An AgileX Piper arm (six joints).
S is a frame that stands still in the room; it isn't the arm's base.
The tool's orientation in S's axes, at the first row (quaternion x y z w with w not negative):
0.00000 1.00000 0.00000 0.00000
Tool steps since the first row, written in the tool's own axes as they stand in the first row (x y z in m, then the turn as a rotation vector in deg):
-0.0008 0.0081 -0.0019 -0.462 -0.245 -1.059
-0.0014 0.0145 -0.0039 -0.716 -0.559 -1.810
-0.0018 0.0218 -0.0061 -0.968 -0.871 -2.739
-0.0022 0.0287 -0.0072 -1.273 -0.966 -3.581
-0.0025 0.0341 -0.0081 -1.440 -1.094 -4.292
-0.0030 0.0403 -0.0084 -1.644 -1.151 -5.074
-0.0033 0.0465 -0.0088 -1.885 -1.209 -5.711
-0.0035 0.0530 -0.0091 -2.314 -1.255 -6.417
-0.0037 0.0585 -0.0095 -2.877 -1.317 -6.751
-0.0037 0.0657 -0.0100 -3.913 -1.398 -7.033
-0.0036 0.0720 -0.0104 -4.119 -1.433 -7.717
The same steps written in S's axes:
0.0008 0.0081 0.0019 0.462 -0.245 1.059
0.0014 0.0145 0.0039 0.716 -0.559 1.810
0.0018 0.0218 0.0061 0.968 -0.871 2.739
0.0022 0.0287 0.0072 1.273 -0.966 3.581
0.0025 0.0341 0.0081 1.440 -1.094 4.292
0.0030 0.0403 0.0084 1.644 -1.151 5.074
0.0033 0.0465 0.0088 1.885 -1.209 5.711
0.0035 0.0530 0.0091 2.314 -1.255 6.417
0.0037 0.0585 0.0095 2.877 -1.317 6.751
0.0037 0.0657 0.0100 3.913 -1.398 7.033
0.0036 0.0720 0.0104 4.119 -1.433 7.717

